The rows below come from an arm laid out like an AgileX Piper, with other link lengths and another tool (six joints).
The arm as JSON. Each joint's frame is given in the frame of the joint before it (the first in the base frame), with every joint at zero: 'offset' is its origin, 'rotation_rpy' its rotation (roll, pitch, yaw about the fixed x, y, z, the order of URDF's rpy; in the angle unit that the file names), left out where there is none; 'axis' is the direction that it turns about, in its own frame. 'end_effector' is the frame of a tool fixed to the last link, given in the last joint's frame.
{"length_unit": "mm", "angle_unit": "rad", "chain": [
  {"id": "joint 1", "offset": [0.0, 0.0, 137.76], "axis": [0.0, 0.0, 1.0]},
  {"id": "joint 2", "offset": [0.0, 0.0, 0.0], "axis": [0.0, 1.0, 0.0]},
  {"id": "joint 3", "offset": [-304.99, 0.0, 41.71], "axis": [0.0, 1.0, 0.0]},
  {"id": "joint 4", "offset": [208.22, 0.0, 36.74], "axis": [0.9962, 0.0, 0.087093]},
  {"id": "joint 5", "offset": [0.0, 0.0, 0.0], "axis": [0.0, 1.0, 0.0]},
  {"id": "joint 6", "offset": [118.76, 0.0, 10.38], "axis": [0.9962, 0.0, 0.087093]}
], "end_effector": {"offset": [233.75, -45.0, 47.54], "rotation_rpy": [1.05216, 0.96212, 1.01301]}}
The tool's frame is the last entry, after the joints.
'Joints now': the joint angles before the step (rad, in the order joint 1, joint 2, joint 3, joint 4, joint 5, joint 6). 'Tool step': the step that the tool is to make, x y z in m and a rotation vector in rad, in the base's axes. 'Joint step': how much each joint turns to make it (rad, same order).
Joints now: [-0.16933 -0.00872 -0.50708 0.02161 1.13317 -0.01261]
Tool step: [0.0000 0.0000 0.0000 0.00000 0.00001 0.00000]
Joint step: [0.00000 0.00001 -0.00001 0.00000 0.00000 0.00000]
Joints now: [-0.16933 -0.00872 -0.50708 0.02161 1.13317 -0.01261]
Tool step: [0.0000 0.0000 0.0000 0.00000 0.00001 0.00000]
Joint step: [0.00000 0.00001 -0.00001 0.00000 0.00000 0.00000]
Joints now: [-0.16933 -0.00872 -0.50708 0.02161 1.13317 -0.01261]
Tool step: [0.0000 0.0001 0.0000 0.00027 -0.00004 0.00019]
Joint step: [0.00004 -0.00004 -0.00011 0.00030 0.00016 0.00004]
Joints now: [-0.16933 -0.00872 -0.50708 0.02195 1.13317 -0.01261]
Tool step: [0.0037 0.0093 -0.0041 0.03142 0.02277 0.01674]
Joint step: [-0.00030 0.03664 -0.00339 0.03174 -0.00553 0.00068]
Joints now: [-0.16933 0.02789 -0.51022 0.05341 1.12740 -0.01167]
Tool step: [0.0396 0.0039 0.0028 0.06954 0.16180 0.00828]
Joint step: [-0.00032 0.38386 -0.08703 0.04136 -0.12588 -0.00035]
